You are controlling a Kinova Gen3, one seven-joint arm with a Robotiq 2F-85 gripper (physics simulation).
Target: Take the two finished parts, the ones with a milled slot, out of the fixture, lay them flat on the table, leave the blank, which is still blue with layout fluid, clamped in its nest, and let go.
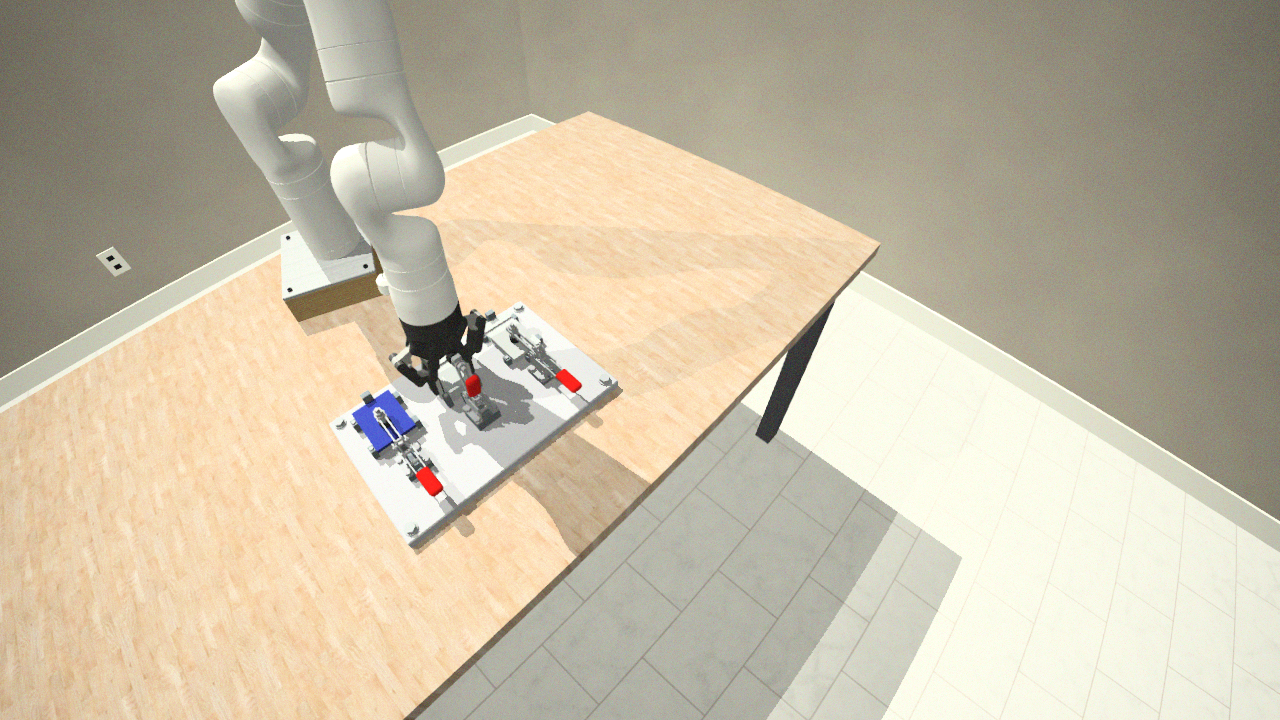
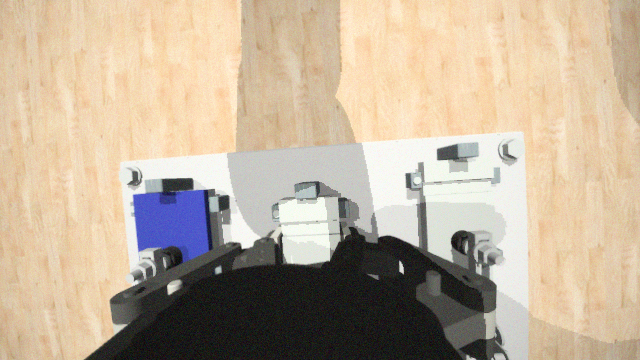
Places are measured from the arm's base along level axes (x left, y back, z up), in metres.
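Where they show: gripper, between the fingertips: (image 1: 454,384) (image 2: 313,234); arm's base, origin of its link: (image 1: 335,241).
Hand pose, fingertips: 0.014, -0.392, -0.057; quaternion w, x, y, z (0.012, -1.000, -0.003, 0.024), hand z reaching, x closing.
Things, the pixels of their top centre, and the offset from my fingertips, as dx, dy, dz. "*": a spot on its surface instead. Level surfaces: height alone.
- fixture plate, centre of its top: (image 2: 318,285) (image 1: 471,402) +0.002, -0.044, -0.001
- blue blank, centre of its top: (image 2: 171,243) (image 1: 382,419) -0.109, +0.001, +0.020
- red handle, centre of its top: (image 1: 470,378) +0.003, -0.082, +0.090
- wider pale slotted part, centre of its top: (image 2: 461,220) (image 1: 509,334) +0.110, +0.011, +0.015
- lowered clamp, a spot on its surface: (image 2: 477,242) * +0.106, +0.003, +0.037
- blank's clamp, a spot on its surface: (image 1: 429,480) * -0.106, -0.137, +0.040
- far end clamp, a spot on its surface: (image 1: 568,380) * +0.112, -0.132, +0.035
- wooden table, height of its surface: dz -0.016
The fixture plate (image 1: 487,452) (image 2: 255,172) holds three parts in a row. The blue blank (image 1: 400,407) (image 2: 172,215) sits in one end nest with its clamp down on it. A pale slotted part (image 2: 305,215) sits in the middle nest; the red handle (image 1: 473,385) of its clamp stands up. A wider pale slotted part (image 2: 445,220) is in the other end nest, under a lowered clamp (image 2: 477,242). My gripper (image 1: 454,374) (image 2: 313,234) is low over the middle nest, its fingers shut on the sides of the middle slotted part. The fingertip contact is partly hidden.
Red handles of the blank's clamp (image 1: 429,480) and the far end clamp (image 1: 568,380) lie low toward the table's front edge. Bolt heads (image 2: 511,149) stand at the plate's corners. The wooden table (image 1: 179,537) surrounds the plate. The arm's base (image 1: 326,277) stands behind it.
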